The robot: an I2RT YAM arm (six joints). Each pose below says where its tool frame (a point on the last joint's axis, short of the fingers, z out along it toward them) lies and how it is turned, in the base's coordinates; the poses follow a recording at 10 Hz.
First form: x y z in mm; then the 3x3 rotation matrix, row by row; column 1 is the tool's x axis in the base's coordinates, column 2 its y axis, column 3 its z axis. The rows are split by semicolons.
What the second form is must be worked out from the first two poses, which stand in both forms.
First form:
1: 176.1, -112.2, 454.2; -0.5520, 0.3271, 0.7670; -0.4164, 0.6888, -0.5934; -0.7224, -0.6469, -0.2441
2: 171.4, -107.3, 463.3; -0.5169, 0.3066, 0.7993; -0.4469, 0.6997, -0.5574; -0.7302, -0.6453, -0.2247
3: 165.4, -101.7, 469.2; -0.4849, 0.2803, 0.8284; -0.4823, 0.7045, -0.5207; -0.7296, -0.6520, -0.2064
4: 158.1, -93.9, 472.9; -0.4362, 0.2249, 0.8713; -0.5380, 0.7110, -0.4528; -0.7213, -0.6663, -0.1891
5: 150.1, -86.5, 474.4; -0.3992, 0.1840, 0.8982; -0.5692, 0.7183, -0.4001; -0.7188, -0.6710, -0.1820
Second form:
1: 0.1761, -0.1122, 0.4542, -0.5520, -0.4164, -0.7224, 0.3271, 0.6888, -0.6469
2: 0.1714, -0.1073, 0.4633, -0.5169, -0.4469, -0.7302, 0.3066, 0.6997, -0.6453
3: 0.1654, -0.1017, 0.4692, -0.4849, -0.4823, -0.7296, 0.2803, 0.7045, -0.6520
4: 0.1581, -0.0939, 0.4729, -0.4362, -0.5380, -0.7213, 0.2249, 0.7110, -0.6663
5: 0.1501, -0.0865, 0.4744, -0.3992, -0.5692, -0.7188, 0.1840, 0.7183, -0.6710
